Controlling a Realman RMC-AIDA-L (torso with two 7-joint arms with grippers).
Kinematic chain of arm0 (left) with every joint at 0, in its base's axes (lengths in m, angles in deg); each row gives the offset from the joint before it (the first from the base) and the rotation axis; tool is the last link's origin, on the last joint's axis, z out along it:
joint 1: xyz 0 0 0.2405 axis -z
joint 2: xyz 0 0 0 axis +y
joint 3: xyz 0 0 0.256 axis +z
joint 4: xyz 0 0 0 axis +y
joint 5: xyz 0 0 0.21 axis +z
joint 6: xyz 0 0 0 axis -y
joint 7: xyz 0 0 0.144 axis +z
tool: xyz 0 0 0
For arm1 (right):
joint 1: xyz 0 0 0.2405 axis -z
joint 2: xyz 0 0 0 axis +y
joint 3: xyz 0 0 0.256 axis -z
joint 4: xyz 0 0 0 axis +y
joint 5: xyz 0 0 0.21 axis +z
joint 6: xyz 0 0 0 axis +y
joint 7: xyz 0 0 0.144 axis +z
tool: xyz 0 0 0
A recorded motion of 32 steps. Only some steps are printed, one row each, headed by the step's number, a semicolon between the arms.
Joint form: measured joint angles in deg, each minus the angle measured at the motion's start. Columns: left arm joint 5, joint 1, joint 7, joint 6, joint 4, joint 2, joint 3; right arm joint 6, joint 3, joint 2, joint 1, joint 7, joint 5, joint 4.
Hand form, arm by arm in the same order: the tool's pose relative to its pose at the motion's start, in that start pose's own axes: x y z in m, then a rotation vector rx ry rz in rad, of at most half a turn. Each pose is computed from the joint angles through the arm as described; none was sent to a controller.
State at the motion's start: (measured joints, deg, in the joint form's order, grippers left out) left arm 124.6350 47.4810 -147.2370 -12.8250 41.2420 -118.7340 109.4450; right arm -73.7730 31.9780 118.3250 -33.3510 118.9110 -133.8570 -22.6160
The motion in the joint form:
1: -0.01 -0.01 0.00 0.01 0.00 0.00 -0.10; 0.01 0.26 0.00 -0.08 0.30 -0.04 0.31
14: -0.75 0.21 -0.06 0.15 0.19 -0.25 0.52; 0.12 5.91 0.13 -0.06 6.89 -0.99 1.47
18: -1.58 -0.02 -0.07 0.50 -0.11 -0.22 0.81; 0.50 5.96 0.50 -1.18 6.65 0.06 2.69
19: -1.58 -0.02 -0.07 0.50 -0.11 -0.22 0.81; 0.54 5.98 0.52 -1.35 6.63 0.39 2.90
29: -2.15 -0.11 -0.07 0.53 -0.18 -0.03 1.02; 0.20 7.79 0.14 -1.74 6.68 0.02 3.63
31: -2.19 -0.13 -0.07 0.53 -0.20 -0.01 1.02; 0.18 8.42 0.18 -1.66 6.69 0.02 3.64
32: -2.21 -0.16 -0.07 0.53 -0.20 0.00 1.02; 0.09 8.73 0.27 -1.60 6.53 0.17 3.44
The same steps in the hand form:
1: 0.0001 -0.0004 -0.0001 0.0009 0.0007 -0.0017; 0.0012 0.0005 0.0012 -0.0020 0.0072 0.0051
14: 0.0023 0.0050 0.0009 -0.0114 0.0064 -0.0052; 0.0168 0.0017 0.0092 0.0179 0.1137 0.0798
18: -0.0007 0.0045 0.0008 -0.0094 0.0040 -0.0190; 0.0141 0.0090 0.0170 -0.0061 0.1115 0.0787
19: -0.0007 0.0045 0.0008 -0.0094 0.0040 -0.0190; 0.0134 0.0102 0.0181 -0.0111 0.1092 0.0799
29: -0.0019 0.0033 0.0004 -0.0087 0.0018 -0.0255; 0.0166 0.0107 0.0188 -0.0066 0.1486 0.0637
31: -0.0022 0.0031 0.0003 -0.0083 0.0013 -0.0264; 0.0184 0.0107 0.0193 -0.0046 0.1583 0.0599
32: -0.0024 0.0029 0.0003 -0.0080 0.0010 -0.0270; 0.0186 0.0111 0.0196 -0.0060 0.1602 0.0542

